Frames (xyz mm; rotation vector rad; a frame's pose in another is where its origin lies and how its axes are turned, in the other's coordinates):
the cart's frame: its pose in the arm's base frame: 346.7 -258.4 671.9 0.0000 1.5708 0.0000
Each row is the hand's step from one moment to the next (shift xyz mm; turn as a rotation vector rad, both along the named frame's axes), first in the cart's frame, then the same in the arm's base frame.
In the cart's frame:
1: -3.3 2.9 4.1 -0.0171 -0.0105 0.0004
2: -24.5 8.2 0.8 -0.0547 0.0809 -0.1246
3: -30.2 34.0 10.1 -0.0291 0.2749 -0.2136
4: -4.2 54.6 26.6 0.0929 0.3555 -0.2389
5: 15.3 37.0 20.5 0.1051 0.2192 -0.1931
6: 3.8 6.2 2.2 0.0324 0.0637 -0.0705
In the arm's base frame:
1: 4.1 2.9 3.3 0.0004 -0.0105 0.0171
2: 0.8 8.2 24.5 -0.1246 0.0809 0.0547
3: 10.1 34.0 30.2 -0.2136 0.2749 0.0291
4: 26.6 54.6 4.2 -0.2389 0.3555 -0.0929
5: 20.5 37.0 -15.3 -0.1931 0.2192 -0.1051
6: 2.2 6.2 -3.8 -0.0705 0.0637 -0.0324

